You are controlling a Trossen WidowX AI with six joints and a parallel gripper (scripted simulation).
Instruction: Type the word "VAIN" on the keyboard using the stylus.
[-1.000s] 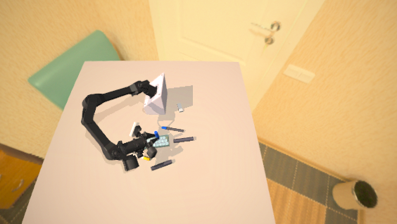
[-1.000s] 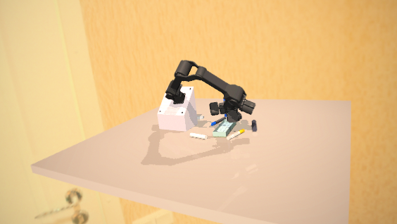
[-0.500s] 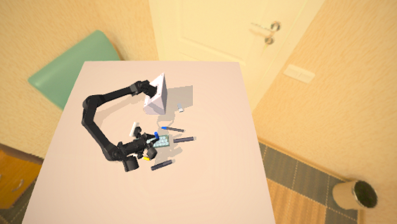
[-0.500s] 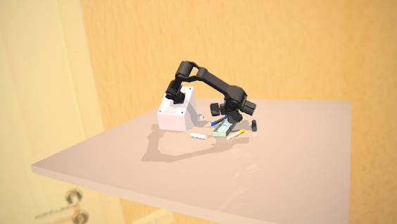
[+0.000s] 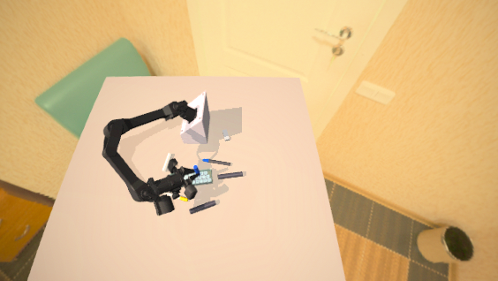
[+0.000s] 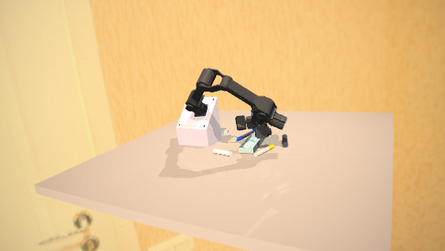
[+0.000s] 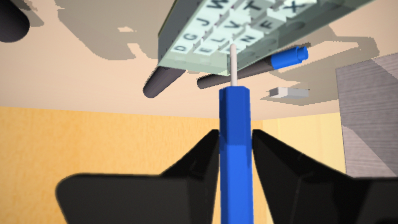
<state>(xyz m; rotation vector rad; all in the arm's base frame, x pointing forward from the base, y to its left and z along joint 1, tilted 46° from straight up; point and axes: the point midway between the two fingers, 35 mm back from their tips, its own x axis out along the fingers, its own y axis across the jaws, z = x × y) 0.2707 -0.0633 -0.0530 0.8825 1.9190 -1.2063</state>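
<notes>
My gripper tip is 9 cm short of the yellow-tipped white pen, 10 cm to the left of it and 8 cm above it. Also, from my gripper tip: blue stylus 1 cm below; then white stick 9 cm behind, 17 cm to the right, 7 cm below; then blue-tipped grey pen 9 cm behind, 5 cm to the left, 8 cm below.
</notes>
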